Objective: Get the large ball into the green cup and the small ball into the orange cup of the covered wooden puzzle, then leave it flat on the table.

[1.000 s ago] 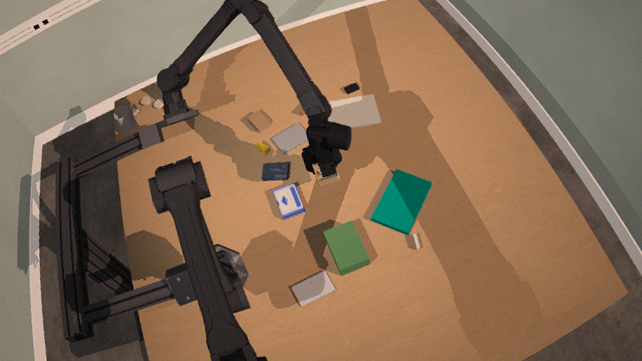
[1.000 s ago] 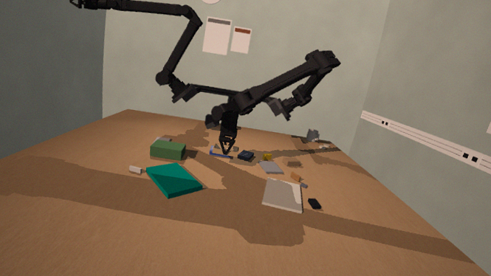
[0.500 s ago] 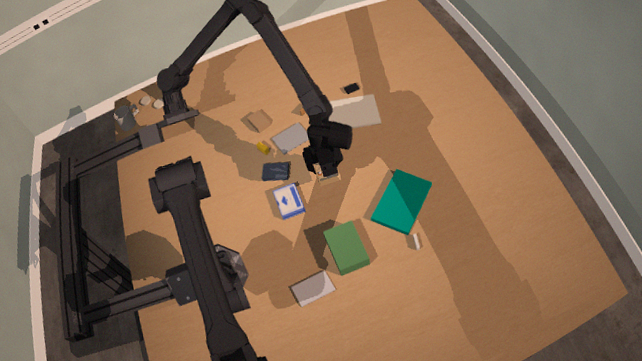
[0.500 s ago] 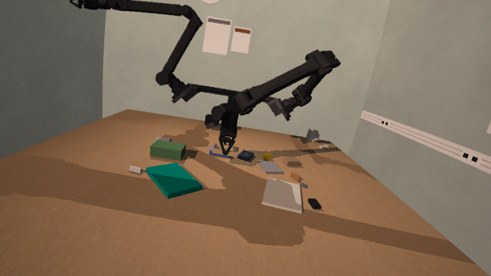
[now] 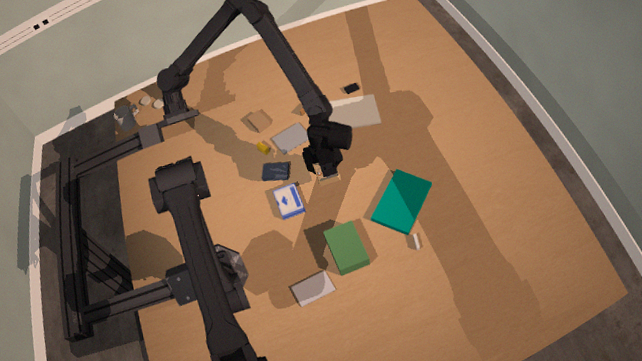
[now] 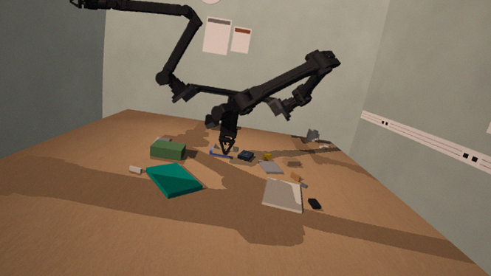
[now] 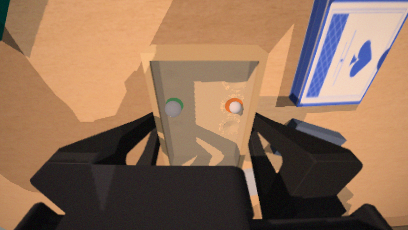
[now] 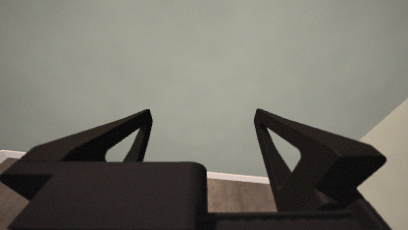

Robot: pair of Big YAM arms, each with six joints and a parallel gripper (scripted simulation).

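Now: the covered wooden puzzle 10 mm below my left hand. Also, from my left hand: grey pad: 50 mm behind, 230 mm to the left, 80 mm below; then blue-and-white box: 150 mm behind, 20 mm to the right, 70 mm below; then navy block: 150 mm behind, 110 mm to the left, 70 mm below.
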